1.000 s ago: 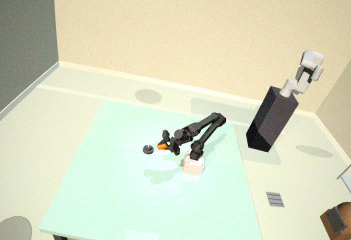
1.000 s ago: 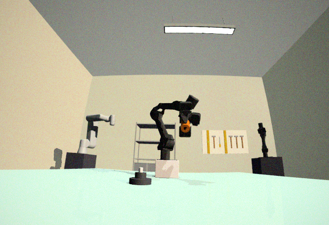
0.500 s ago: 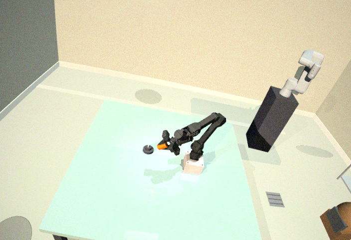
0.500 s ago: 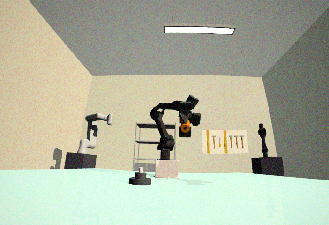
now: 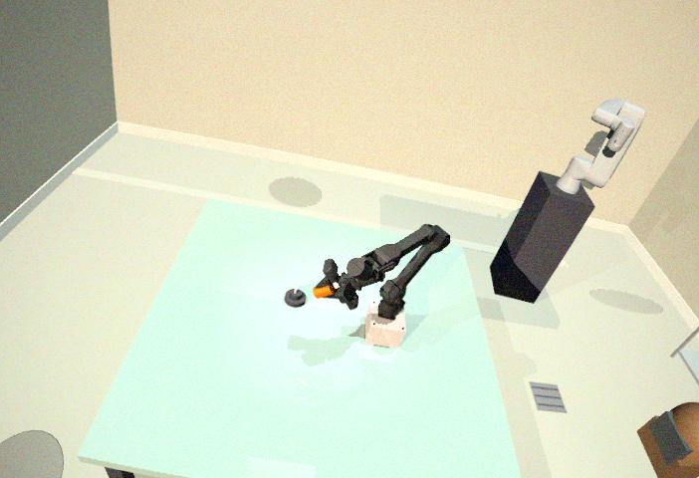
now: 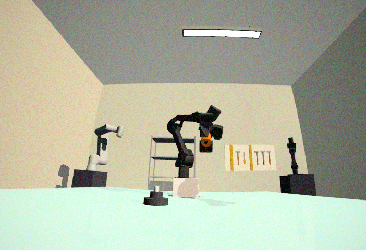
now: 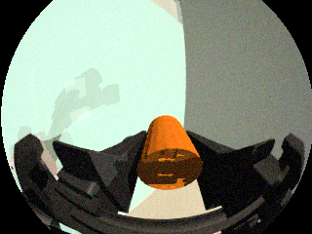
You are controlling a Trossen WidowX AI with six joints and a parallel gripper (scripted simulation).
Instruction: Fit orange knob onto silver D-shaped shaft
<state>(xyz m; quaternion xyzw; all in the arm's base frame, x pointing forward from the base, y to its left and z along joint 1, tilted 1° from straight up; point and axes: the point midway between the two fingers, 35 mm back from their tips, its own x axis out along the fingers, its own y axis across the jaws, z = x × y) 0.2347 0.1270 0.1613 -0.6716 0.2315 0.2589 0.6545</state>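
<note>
Right now the orange knob is 3 cm behind my gripper tip and 2 cm above it. Round my gripper tip: dark round pedestal: 21 cm below, 17 cm to the right, 9 cm ahead.
</note>
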